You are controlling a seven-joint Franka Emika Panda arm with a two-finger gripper.
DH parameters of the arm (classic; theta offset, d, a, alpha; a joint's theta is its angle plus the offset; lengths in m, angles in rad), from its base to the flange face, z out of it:
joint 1: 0 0.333 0 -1.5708
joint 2: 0 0 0 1.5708
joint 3: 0 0.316 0.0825 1.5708
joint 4: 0 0 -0.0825 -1.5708
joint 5: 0 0.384 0 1.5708
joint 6: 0 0 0.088 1.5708
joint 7: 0 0.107 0 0
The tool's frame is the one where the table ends.
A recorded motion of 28 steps. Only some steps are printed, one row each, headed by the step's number.
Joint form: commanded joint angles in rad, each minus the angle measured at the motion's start. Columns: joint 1, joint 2, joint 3, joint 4, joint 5, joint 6, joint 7.
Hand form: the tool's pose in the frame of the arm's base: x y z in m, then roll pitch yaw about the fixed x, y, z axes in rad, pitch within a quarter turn. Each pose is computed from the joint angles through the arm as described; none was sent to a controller.
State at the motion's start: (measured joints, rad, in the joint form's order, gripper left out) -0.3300 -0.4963 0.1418 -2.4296 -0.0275 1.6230 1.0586
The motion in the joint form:
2: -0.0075 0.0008 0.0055 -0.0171 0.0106 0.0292 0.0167
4: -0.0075 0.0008 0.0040 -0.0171 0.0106 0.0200 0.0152
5: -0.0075 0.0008 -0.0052 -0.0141 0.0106 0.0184 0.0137
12: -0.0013 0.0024 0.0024 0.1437 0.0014 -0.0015 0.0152
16: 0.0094 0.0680 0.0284 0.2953 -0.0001 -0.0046 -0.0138
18: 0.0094 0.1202 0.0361 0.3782 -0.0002 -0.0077 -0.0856
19: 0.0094 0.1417 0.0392 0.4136 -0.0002 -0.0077 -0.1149
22: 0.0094 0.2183 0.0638 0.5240 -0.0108 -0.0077 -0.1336
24: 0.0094 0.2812 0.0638 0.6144 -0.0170 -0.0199 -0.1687
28: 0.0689 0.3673 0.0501 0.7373 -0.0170 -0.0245 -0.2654
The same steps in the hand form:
2: 0.3563 -0.0681 0.4543 2.8330 0.0667 -1.3001
4: 0.3550 -0.0685 0.4538 2.8254 0.0720 -1.3013
5: 0.3546 -0.0719 0.4553 2.8292 0.0754 -1.3077
12: 0.3791 -0.0679 0.5243 2.9431 0.0006 -1.2804
16: 0.4116 -0.0548 0.5678 3.0119 -0.0378 -1.2085
18: 0.4309 -0.0536 0.5845 3.0353 -0.0397 -1.1258
19: 0.4389 -0.0531 0.5918 3.0469 -0.0427 -1.0920
22: 0.4668 -0.0459 0.6093 3.0704 -0.0644 -1.0438
24: 0.4865 -0.0504 0.6217 3.0849 -0.0674 -1.0062
28: 0.5159 -0.0337 0.6374 3.1165 -0.0722 -0.8621

